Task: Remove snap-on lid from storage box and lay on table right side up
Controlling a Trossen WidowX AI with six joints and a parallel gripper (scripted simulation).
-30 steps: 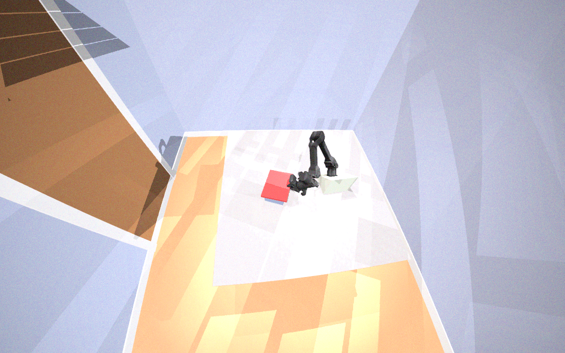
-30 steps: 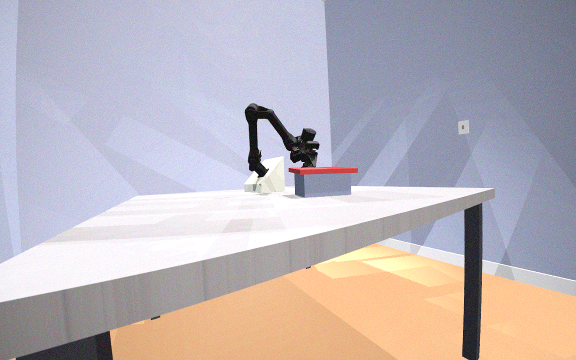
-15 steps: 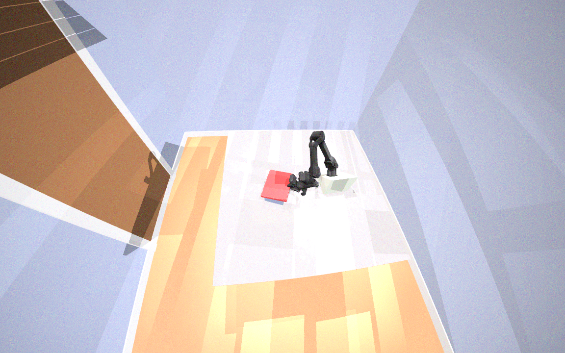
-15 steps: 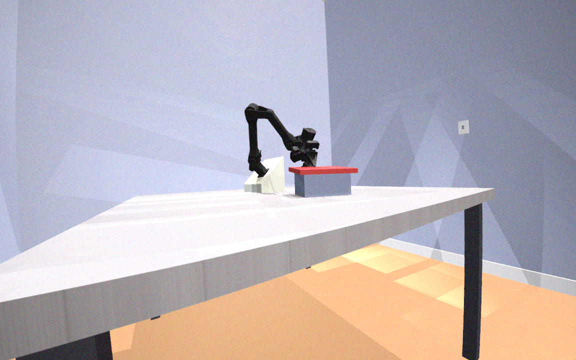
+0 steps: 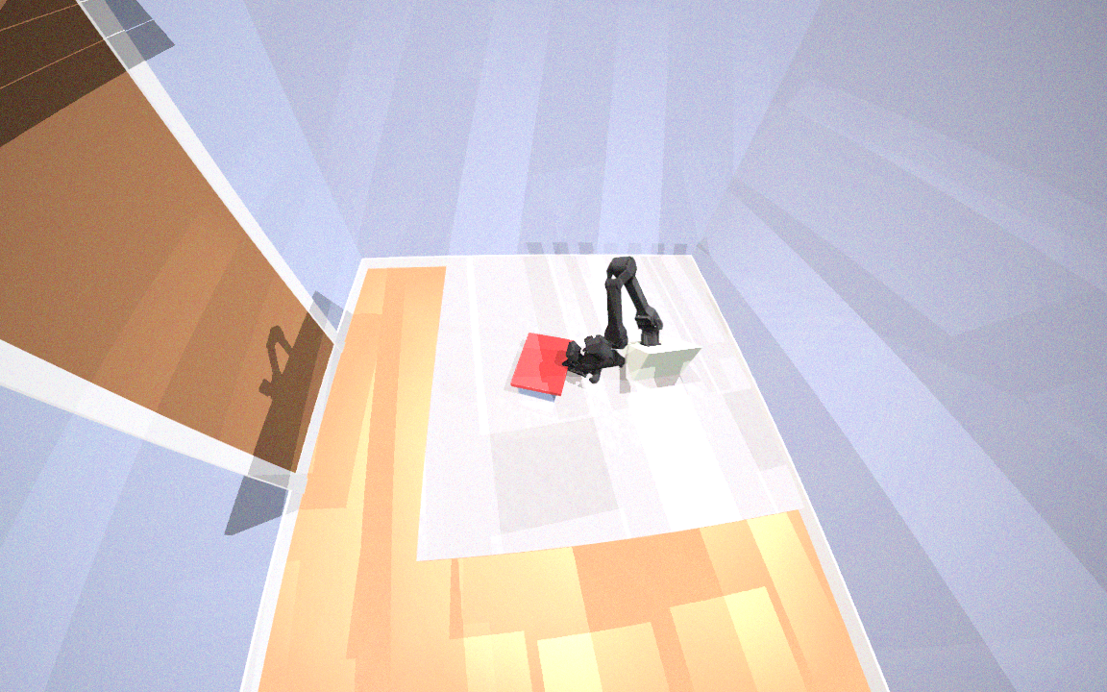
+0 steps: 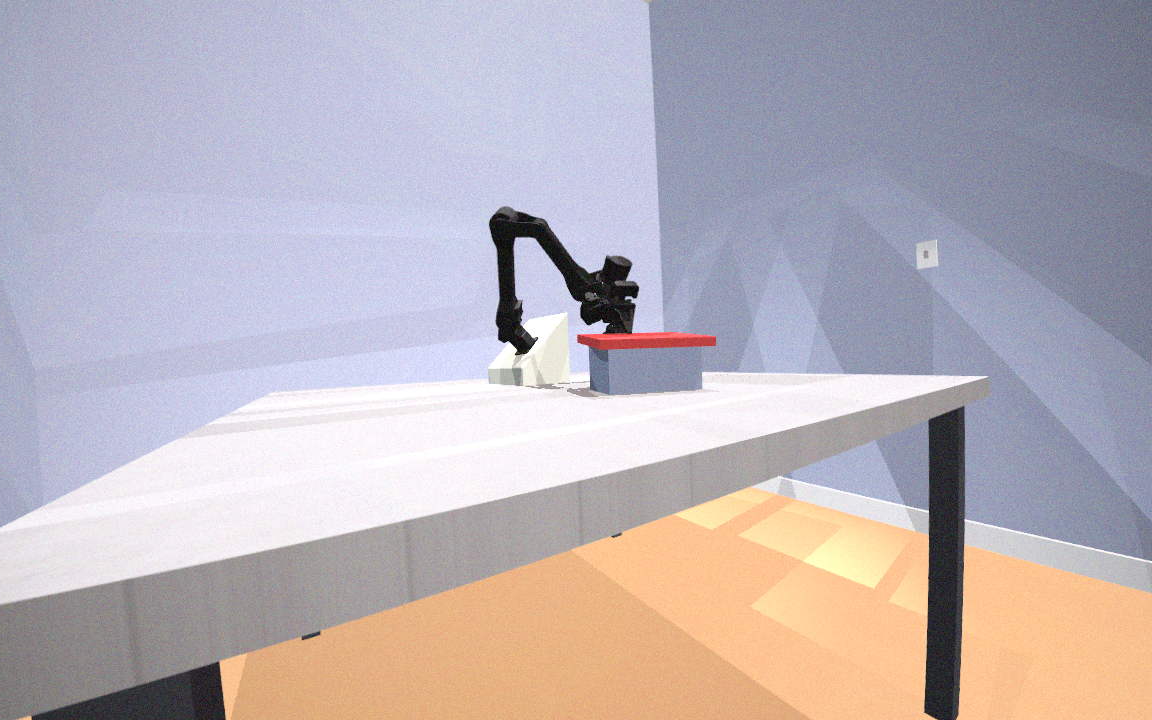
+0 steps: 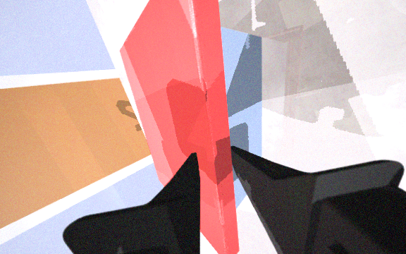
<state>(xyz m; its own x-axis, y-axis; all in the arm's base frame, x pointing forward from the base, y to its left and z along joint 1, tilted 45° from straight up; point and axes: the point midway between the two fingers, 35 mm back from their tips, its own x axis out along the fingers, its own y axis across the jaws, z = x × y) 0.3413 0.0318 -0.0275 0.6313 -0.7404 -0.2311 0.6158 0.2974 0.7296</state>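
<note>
Now: the red lid 7 cm ahead of my gripper tip and 4 cm to the right of it. Also, from my gripper tip: blue-grey storage box 7 cm ahead, 3 cm to the right, 6 cm below.
</note>
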